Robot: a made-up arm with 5 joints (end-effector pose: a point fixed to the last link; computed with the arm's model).
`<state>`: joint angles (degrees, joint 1 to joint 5).
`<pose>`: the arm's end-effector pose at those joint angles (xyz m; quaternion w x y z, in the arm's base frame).
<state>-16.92 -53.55 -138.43 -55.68 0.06</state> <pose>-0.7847 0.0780 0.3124 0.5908 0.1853 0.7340 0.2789</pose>
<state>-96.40 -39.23 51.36 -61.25 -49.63</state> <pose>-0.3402 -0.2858 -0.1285 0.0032 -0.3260 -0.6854 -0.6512</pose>
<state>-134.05 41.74 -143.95 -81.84 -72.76</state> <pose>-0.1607 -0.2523 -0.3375 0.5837 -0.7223 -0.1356 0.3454</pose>
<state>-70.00 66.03 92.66 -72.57 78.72</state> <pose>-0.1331 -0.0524 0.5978 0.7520 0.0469 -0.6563 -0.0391</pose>
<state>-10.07 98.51 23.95 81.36 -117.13</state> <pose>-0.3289 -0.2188 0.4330 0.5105 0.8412 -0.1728 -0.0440</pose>
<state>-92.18 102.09 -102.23 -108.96 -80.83</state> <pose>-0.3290 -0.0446 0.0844 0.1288 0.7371 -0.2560 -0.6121</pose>
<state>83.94 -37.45 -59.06 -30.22 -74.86</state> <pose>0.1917 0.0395 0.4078 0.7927 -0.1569 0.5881 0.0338</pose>
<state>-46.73 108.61 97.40 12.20 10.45</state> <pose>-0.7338 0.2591 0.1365 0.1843 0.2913 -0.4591 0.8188</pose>
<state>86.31 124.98 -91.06 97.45 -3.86</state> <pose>0.1288 -0.0935 0.6424 0.0673 -0.0083 0.9689 0.2379</pose>
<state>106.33 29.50 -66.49 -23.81 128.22</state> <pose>0.5495 -0.4462 0.5614 0.7715 0.3582 -0.4602 -0.2543</pose>
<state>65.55 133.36 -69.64 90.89 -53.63</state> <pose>0.0883 -0.0249 0.5583 0.5262 0.2482 0.7545 0.3038</pose>
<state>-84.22 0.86 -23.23 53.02 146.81</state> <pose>-0.3797 0.3558 -0.4530 0.6543 -0.1126 0.6124 0.4292</pose>
